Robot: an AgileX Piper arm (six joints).
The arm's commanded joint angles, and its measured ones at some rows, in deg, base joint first. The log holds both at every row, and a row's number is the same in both.
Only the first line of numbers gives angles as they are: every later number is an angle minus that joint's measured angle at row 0.
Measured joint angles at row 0:
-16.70, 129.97, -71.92, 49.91, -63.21, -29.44
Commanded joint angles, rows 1 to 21:
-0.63, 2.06, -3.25, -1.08, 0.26, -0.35
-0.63, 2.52, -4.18, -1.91, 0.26, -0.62
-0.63, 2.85, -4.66, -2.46, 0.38, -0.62
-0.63, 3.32, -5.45, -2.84, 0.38, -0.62
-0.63, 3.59, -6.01, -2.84, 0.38, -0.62
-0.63, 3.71, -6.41, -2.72, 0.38, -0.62
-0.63, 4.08, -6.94, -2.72, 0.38, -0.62
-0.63, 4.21, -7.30, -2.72, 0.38, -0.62
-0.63, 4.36, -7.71, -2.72, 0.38, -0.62
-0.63, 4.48, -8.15, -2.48, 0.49, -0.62
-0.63, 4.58, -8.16, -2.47, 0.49, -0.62
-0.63, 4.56, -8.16, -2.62, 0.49, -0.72
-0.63, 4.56, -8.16, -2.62, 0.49, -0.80
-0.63, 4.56, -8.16, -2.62, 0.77, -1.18
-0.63, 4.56, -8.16, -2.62, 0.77, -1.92
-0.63, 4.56, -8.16, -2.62, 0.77, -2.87
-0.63, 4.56, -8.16, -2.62, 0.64, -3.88
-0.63, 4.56, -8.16, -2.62, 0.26, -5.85
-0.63, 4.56, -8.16, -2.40, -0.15, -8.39
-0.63, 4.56, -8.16, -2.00, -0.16, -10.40
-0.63, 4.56, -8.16, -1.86, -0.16, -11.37
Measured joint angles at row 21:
-0.37, 4.14, -7.90, -1.99, 0.22, -5.10
